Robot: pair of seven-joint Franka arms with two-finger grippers.
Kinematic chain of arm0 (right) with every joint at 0, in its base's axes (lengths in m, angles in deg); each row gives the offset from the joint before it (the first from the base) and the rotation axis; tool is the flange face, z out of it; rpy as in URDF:
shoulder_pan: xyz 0 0 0.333 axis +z
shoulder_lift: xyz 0 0 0 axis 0.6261 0.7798 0
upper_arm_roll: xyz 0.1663 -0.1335 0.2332 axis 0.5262 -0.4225 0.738
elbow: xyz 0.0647 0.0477 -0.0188 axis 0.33 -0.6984 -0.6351
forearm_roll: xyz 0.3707 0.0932 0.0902 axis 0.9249 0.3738 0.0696
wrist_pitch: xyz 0 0 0 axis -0.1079 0.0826 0.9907
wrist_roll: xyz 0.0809 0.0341 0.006 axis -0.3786 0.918 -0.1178
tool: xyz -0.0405 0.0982 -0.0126 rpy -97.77 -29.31 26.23
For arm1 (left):
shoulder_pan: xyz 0 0 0.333 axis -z
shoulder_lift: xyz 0 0 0 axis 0.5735 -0.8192 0
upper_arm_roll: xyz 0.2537 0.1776 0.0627 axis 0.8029 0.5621 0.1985
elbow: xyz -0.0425 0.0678 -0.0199 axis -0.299 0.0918 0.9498
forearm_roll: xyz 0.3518 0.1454 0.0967 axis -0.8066 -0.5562 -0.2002
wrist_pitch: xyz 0 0 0 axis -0.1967 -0.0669 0.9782
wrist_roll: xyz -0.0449 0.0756 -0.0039 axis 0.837 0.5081 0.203
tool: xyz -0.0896 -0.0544 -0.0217 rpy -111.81 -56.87 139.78
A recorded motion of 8 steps. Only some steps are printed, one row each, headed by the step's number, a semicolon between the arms.
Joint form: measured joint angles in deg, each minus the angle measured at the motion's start. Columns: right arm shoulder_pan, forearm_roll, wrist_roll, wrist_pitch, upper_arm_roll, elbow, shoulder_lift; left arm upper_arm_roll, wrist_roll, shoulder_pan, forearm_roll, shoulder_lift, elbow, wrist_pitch.
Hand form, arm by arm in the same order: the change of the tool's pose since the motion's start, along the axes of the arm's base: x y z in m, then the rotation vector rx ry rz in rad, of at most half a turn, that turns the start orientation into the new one. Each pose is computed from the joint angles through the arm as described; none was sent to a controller.
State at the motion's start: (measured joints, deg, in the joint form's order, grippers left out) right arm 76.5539 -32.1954 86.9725 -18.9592 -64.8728 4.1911 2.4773; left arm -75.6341 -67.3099 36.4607 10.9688 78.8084 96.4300 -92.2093
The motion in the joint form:
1: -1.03 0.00 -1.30 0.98 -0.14 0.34 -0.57; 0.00 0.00 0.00 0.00 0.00 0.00 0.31
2: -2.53 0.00 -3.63 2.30 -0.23 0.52 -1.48; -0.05 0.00 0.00 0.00 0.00 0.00 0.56
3: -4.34 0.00 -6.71 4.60 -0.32 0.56 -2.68; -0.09 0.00 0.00 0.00 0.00 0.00 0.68
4: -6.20 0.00 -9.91 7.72 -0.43 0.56 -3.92; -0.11 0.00 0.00 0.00 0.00 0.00 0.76
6: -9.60 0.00 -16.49 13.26 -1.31 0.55 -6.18; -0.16 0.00 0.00 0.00 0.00 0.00 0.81
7: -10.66 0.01 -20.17 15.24 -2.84 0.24 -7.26; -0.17 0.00 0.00 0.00 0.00 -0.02 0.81
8: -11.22 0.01 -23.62 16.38 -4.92 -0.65 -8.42; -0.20 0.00 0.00 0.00 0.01 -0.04 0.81
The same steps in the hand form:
1: 0.0089 -0.0116 0.0088 0.0022 -0.0047 0.0062; -0.0006 0.0000 -0.0005 0.0001 0.0054 0.0000
2: 0.0200 -0.0284 0.0203 0.0061 -0.0105 0.0238; -0.0011 -0.0005 -0.0009 0.0002 0.0098 -0.0009
3: 0.0308 -0.0499 0.0330 0.0044 -0.0072 0.0532; -0.0013 -0.0008 -0.0010 0.0003 0.0119 -0.0016
4: 0.0394 -0.0730 0.0447 -0.0034 0.0081 0.0869; -0.0015 -0.0010 -0.0012 0.0003 0.0133 -0.0019
6: 0.0557 -0.1211 0.0658 -0.0158 0.0317 0.1502; -0.0016 -0.0015 -0.0012 0.0004 0.0141 -0.0028
7: 0.0641 -0.1466 0.0736 -0.0259 0.0334 0.1807; -0.0015 -0.0016 -0.0011 0.0004 0.0138 -0.0030
8: 0.0715 -0.1714 0.0789 -0.0391 0.0301 0.2043; -0.0016 -0.0019 -0.0008 0.0004 0.0133 -0.0035

